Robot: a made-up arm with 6 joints. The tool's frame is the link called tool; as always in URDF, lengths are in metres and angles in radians. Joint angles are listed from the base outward. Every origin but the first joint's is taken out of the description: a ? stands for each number. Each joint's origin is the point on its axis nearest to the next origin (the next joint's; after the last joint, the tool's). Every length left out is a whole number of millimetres.
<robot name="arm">
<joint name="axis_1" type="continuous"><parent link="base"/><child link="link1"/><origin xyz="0.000 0.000 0.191" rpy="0.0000 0.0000 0.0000"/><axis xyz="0 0 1"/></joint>
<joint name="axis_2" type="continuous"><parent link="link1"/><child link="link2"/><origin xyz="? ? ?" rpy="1.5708 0.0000 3.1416"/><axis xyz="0 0 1"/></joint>
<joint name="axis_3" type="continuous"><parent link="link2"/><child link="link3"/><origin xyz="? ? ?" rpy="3.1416 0.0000 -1.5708"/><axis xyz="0 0 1"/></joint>
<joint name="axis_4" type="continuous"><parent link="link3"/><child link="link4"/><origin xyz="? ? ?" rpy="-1.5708 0.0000 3.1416"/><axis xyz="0 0 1"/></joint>
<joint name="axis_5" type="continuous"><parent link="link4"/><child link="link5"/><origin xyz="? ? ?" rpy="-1.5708 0.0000 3.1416"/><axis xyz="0 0 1"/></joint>
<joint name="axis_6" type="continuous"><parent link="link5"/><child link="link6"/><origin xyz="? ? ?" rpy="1.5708 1.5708 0.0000"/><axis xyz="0 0 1"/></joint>
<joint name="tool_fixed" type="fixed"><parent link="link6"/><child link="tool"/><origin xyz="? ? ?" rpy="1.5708 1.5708 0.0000"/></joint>
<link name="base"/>
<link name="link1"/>
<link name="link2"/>
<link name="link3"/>
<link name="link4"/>
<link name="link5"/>
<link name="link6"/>
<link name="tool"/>
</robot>
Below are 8 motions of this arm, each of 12 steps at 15 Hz.
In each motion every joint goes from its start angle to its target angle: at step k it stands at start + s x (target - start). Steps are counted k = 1, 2, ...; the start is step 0. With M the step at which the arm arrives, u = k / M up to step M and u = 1 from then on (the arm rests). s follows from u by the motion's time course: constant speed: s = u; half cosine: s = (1 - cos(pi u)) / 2; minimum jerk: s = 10 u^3 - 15 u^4 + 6 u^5.
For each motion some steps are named. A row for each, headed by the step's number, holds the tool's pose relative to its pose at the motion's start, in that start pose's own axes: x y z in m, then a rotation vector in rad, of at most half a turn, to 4 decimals.
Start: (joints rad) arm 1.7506 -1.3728 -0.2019 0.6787 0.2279 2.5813
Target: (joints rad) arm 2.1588 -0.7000 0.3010 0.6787 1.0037 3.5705
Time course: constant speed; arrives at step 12
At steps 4, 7, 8, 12:
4: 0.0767 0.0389 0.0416 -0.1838 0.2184 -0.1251
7: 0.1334 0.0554 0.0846 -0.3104 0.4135 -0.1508
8: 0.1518 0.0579 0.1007 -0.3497 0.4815 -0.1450
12: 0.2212 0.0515 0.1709 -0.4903 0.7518 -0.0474

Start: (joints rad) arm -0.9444 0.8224 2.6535 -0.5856 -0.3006 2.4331
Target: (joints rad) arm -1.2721 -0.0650 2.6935 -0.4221 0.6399 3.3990
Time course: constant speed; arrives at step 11
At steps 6, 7, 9, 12:
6: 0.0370 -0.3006 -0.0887 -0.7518 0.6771 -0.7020
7: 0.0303 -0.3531 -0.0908 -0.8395 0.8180 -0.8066
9: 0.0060 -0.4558 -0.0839 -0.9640 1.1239 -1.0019
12: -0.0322 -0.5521 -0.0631 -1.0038 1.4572 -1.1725

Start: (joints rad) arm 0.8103 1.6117 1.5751 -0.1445 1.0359 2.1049
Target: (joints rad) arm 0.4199 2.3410 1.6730 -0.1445 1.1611 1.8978
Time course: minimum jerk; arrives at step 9
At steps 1, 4, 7, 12:
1: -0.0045 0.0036 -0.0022 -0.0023 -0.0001 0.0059
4: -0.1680 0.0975 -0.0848 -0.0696 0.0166 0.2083
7: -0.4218 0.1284 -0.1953 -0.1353 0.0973 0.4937
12: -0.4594 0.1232 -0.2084 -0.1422 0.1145 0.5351

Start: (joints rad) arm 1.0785 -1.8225 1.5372 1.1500 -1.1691 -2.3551
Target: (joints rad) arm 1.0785 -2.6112 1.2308 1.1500 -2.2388 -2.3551
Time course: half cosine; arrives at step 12
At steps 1, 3, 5, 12:
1: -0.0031 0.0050 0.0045 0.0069 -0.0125 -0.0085
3: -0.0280 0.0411 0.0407 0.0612 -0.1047 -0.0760
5: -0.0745 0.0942 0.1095 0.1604 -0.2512 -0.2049
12: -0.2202 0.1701 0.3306 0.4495 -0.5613 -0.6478

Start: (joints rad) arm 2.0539 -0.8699 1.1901 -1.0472 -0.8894 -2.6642
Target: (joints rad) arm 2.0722 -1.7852 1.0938 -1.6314 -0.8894 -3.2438
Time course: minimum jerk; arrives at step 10
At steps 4, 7, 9, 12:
4: -0.0813 -0.1276 -0.0822 0.1189 0.2146 -0.2315
7: -0.2579 -0.3461 -0.1282 0.2458 0.3805 -0.7218
9: -0.3166 -0.4086 -0.1184 0.2624 0.3784 -0.8802
12: -0.3199 -0.4120 -0.1175 0.2630 0.3775 -0.8890

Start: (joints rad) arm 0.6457 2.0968 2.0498 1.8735 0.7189 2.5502
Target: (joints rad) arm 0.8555 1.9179 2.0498 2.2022 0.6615 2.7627
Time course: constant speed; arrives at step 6
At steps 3, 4, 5, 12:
3: 0.0384 0.0332 -0.0811 -0.3107 0.0235 -0.0294
4: 0.0489 0.0427 -0.1094 -0.4140 0.0306 -0.0326
5: 0.0581 0.0514 -0.1381 -0.5170 0.0371 -0.0325
12: 0.0660 0.0595 -0.1672 -0.6195 0.0428 -0.0292

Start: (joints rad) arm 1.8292 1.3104 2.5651 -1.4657 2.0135 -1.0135
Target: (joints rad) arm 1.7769 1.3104 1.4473 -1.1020 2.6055 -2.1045
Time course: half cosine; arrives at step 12
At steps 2, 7, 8, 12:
2: 0.0050 -0.0070 0.0233 0.0187 0.0343 0.0567
7: 0.0786 -0.0027 0.2130 0.2465 0.5435 0.3446
8: 0.1003 0.0124 0.2479 0.3057 0.6868 0.3445
12: 0.1487 0.0571 0.3090 0.4314 0.9907 0.2585

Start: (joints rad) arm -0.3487 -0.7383 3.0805 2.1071 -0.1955 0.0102
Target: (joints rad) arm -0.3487 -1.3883 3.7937 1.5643 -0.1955 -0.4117
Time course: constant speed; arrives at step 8
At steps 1, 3, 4, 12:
1: 0.0167 -0.0473 -0.0327 0.1480 0.0799 -0.1348
3: 0.0210 -0.1346 -0.1000 0.4408 0.1873 -0.4329
4: 0.0104 -0.1721 -0.1326 0.5820 0.2133 -0.5947
12: -0.0887 -0.2614 -0.2378 1.0660 0.1147 -1.3052

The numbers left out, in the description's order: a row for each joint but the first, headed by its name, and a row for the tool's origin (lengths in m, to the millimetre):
axis_2: 0.000 0.000 0.000
axis_3: 0.000 0.358 0.000
axis_4: 0.000 0.318 0.000
axis_5: 0.000 -0.094 0.000
axis_6: 0.000 0.000 0.000
tool: 0.000 0.000 0.000

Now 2 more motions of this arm.
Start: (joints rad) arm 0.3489 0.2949 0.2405 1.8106 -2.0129 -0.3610
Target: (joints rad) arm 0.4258 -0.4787 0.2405 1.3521 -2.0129 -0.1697
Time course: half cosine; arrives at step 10
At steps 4, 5, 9, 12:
4: 0.0820 -0.1208 -0.0681 0.1086 0.0990 0.2397
5: 0.1211 -0.1649 -0.1090 0.1583 0.1254 0.3540
9: 0.2439 -0.2536 -0.2649 0.3182 0.1339 0.7182
12: 0.2501 -0.2561 -0.2738 0.3268 0.1313 0.7370

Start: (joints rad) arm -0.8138 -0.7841 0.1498 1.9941 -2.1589 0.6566
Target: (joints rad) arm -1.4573 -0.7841 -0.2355 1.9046 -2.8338 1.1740
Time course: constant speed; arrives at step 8
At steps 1, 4, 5, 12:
1: -0.0157 0.0122 0.0050 -0.0855 0.1358 0.0081
4: -0.0501 0.0524 0.0282 -0.3073 0.5545 0.0966
5: -0.0570 0.0667 0.0377 -0.3672 0.6955 0.1478
12: -0.0642 0.1101 0.0678 -0.4921 1.1112 0.3671

